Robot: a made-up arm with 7 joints.
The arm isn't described. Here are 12 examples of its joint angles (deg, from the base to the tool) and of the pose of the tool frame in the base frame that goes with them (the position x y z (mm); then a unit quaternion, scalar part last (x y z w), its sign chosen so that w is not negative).
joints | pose
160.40 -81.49 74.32 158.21 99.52 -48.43 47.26 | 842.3 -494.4 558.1 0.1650 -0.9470 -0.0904 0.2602
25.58 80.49 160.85 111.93 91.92 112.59 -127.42 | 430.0 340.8 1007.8 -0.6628 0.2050 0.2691 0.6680
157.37 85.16 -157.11 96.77 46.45 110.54 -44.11 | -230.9 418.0 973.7 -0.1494 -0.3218 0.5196 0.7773
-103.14 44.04 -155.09 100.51 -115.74 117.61 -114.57 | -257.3 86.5 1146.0 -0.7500 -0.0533 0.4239 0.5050
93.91 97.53 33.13 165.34 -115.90 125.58 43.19 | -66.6 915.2 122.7 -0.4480 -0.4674 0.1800 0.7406
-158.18 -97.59 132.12 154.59 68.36 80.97 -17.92 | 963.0 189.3 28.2 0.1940 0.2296 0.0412 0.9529
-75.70 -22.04 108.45 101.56 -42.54 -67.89 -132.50 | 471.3 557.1 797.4 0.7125 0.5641 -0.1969 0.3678
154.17 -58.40 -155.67 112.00 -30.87 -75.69 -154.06 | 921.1 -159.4 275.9 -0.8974 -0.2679 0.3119 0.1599
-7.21 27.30 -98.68 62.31 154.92 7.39 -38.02 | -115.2 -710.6 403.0 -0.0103 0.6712 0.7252 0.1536
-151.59 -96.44 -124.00 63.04 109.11 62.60 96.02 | -216.7 557.0 -43.8 0.4861 -0.5759 0.6272 0.1970
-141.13 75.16 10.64 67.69 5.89 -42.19 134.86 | -200.8 -349.6 -329.7 -0.0832 0.4103 0.4927 0.7629
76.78 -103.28 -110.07 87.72 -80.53 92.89 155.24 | 613.7 -543.3 -6.0 -0.0388 0.1722 -0.9841 0.0199
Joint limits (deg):
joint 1: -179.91..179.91
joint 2: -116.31..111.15
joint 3: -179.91..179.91
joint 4: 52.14..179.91
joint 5: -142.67..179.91
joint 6: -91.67..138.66
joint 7: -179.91..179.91
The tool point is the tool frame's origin. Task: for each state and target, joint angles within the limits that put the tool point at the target. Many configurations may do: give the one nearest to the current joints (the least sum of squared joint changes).
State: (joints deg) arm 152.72 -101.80 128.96 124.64 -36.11 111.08 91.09
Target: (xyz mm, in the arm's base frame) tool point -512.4 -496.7 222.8
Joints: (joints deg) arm 118.32 -98.94 98.58 68.14 -33.68 113.88 91.09
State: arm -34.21 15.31 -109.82 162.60 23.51 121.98 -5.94
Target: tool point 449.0 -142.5 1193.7
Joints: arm -7.00 27.23 -108.46 170.53 22.47 90.23 -5.94
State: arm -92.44 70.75 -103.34 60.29 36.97 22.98 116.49
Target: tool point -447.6 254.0 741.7
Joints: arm -102.64 70.41 -131.62 53.78 37.73 22.13 116.49
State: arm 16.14 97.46 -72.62 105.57 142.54 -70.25 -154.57
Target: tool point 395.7 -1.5 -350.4
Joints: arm 41.51 90.90 -20.16 84.94 146.72 -74.93 -154.57
